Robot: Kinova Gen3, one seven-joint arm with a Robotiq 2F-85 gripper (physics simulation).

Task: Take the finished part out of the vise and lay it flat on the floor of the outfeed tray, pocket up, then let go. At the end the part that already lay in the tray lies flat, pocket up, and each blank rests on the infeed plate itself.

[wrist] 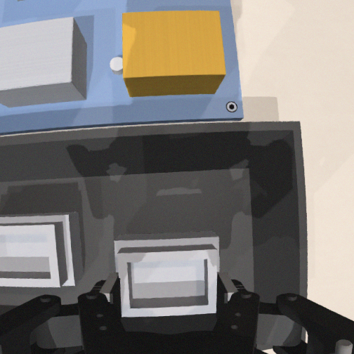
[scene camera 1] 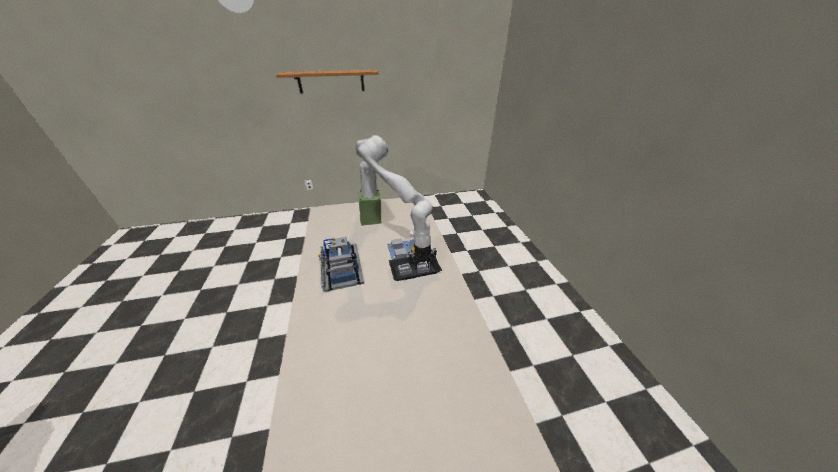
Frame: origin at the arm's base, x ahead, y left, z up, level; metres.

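Where they show: gripper, fingertip midpoint: (scene camera 1: 422, 267); arm's base, link origin: (scene camera 1: 369, 194).
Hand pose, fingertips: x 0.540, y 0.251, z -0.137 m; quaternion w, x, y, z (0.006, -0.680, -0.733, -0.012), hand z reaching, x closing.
Observation:
Each offset is from my fingertips to the top centre of the thing. "pt": to the spot under its first point.
My gripper (scene camera 1: 422, 261) (wrist: 168, 288) is shut on the finished part (wrist: 169, 309), a light grey block with a rectangular pocket facing up. It holds the part level, low inside the black outfeed tray @(pt dx +0.033, dy -0.046, dz -0.029 m) (scene camera 1: 414, 277) (wrist: 303, 210); whether its underside touches the tray floor is hidden. The other part @(dx -0.012, dy -0.089, dz +0.008 m) (scene camera 1: 404, 269) (wrist: 55, 255) lies flat, pocket up, to the left in the tray, apart from the held one. A grey blank @(dx -0.223, dy -0.110, dz +0.005 m) (scene camera 1: 398, 244) (wrist: 37, 57) and a yellow block (wrist: 172, 45) rest on the blue infeed plate (wrist: 102, 92) behind the tray. The vise @(dx -0.101, dy -0.408, dz +0.060 m) (scene camera 1: 340, 269) stands at the left in the scene view.
The infeed plate's front edge runs close along the tray's back wall. A small white pin (wrist: 116, 65) stands beside the yellow block. The green arm pedestal (scene camera 1: 370, 209) is at the back. A wooden shelf (scene camera 1: 327, 73) hangs on the wall.

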